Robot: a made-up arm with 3 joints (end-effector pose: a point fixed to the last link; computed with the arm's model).
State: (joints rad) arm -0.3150 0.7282 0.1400
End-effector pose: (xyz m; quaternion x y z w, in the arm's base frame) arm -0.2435 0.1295 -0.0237 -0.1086 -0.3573 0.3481 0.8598
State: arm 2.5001 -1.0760 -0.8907
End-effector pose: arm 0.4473 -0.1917 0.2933 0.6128 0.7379 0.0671 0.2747
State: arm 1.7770 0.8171 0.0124
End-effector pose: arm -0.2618 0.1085 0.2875 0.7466 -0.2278 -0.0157 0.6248
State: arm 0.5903 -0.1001 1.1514
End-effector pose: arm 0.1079 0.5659 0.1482 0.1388 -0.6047 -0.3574 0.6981
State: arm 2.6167 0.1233 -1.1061
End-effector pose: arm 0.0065 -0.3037 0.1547 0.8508 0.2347 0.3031 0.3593
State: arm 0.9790 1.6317 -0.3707
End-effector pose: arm -0.1242 -0.0786 -0.0575 0.3932 -0.3745 0.5597 0.6260
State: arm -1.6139 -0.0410 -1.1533
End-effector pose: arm -0.1332 0.2645 -0.2236 -0.7901 0.0054 -0.1758 0.5872
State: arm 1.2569 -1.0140 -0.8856
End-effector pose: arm 0.2864 0.2037 0.6137 0.3365 0.5717 -0.2117 0.7177
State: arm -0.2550 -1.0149 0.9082
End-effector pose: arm 0.3499 0.3701 -0.1201 -0.3815 -0.6486 -0.3957 0.5265
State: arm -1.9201 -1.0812 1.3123
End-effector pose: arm 0.5173 0.0472 0.1591 0.4358 0.8492 -0.1940 0.2264
